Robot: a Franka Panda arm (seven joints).
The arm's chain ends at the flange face. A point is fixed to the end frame.
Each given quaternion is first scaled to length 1.
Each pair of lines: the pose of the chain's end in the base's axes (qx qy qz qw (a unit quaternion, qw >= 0); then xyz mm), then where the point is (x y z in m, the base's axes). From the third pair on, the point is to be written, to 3 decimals.
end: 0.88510 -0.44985 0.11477 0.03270 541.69 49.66 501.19
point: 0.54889 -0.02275 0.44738
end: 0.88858 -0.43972 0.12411 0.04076 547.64 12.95 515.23
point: 0.55670 -0.06061 0.46329
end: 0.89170 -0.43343 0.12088 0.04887 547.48 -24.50 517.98
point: 0.557 -0.099 0.467
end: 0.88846 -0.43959 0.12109 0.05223 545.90 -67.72 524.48
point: 0.554 -0.142 0.474
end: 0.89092 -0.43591 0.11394 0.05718 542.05 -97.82 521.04
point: 0.550 -0.172 0.470
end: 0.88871 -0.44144 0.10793 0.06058 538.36 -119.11 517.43
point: 0.544 -0.194 0.467
